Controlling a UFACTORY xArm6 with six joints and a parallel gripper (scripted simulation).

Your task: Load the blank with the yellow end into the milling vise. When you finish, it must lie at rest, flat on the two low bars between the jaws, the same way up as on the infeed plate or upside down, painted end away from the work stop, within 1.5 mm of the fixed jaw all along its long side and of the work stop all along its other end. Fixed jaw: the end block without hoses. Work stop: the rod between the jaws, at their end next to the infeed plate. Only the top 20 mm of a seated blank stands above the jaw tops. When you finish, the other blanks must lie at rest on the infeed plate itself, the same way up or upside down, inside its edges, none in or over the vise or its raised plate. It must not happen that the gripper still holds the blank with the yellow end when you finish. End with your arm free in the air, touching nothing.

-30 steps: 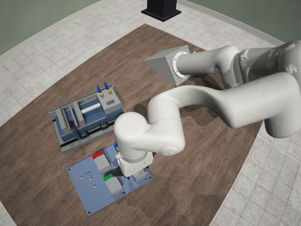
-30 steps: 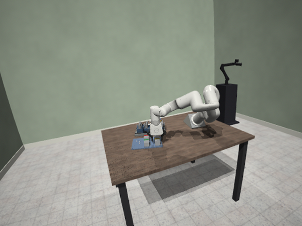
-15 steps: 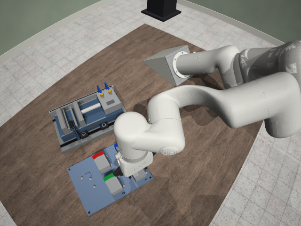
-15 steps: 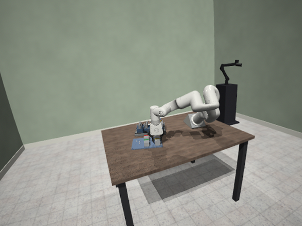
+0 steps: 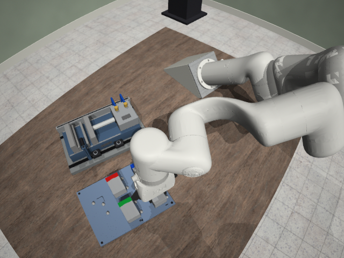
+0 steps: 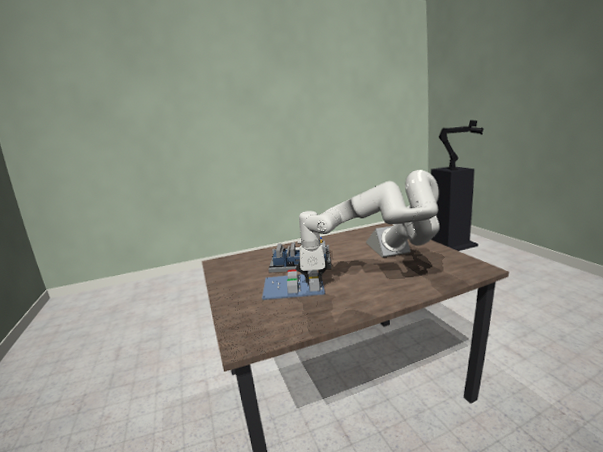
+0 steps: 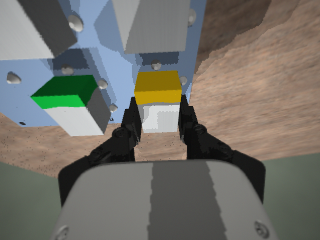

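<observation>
The yellow-ended blank lies 2 cm below my hand. Round my hand: infeed plate (7 cm ahead, 7 cm to the right, 4 cm below); green-ended blank (9 cm ahead, 2 cm to the right, 2 cm below); blue-ended blank (2 cm behind, 9 cm to the right, 2 cm below).
</observation>
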